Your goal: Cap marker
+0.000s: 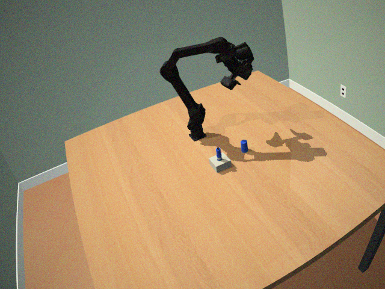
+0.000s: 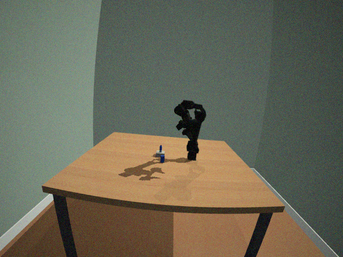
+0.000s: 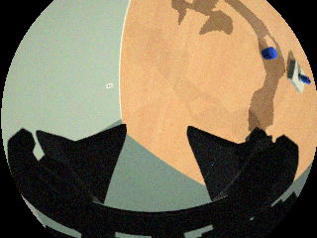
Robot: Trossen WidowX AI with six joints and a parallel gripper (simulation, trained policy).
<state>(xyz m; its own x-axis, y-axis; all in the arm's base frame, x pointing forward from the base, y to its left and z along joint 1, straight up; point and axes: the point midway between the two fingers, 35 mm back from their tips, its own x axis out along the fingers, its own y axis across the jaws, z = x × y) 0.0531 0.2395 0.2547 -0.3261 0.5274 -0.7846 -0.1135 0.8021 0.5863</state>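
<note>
Now: the blue cap 19 cm ahead of my gripper tip, 14 cm to the right of it and 20 cm below it. Round my gripper tip: blue marker: 21 cm ahead, 27 cm to the right, 16 cm below.
</note>
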